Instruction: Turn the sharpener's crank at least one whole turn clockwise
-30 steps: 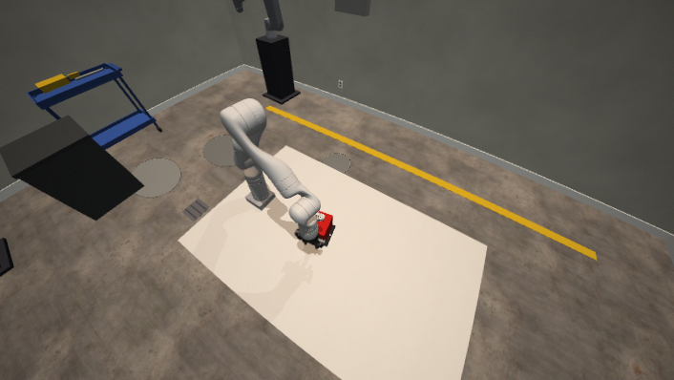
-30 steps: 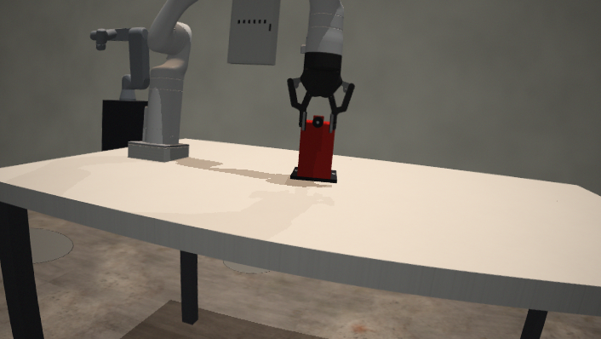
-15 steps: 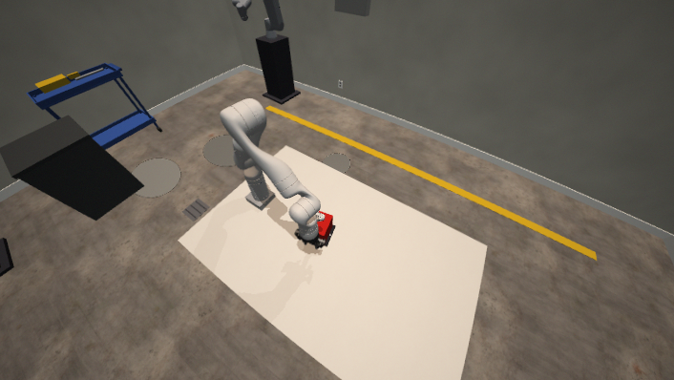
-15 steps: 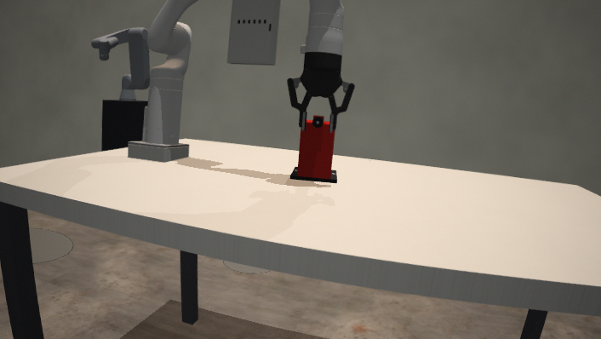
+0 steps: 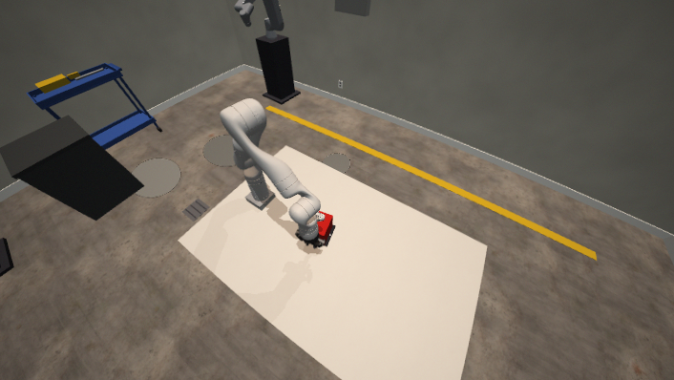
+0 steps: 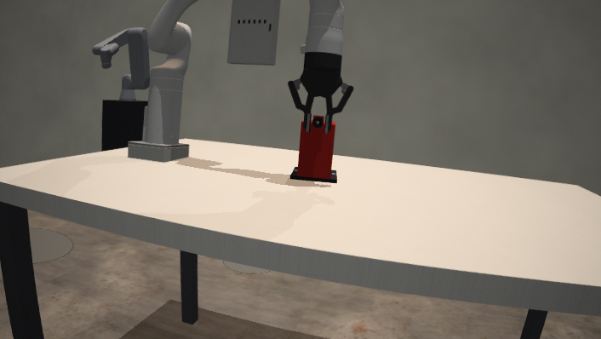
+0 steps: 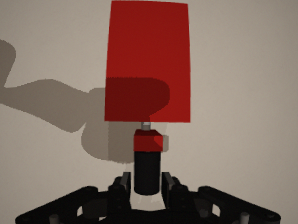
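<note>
Now: the knob 2 cm to the left of my hand.
</note>
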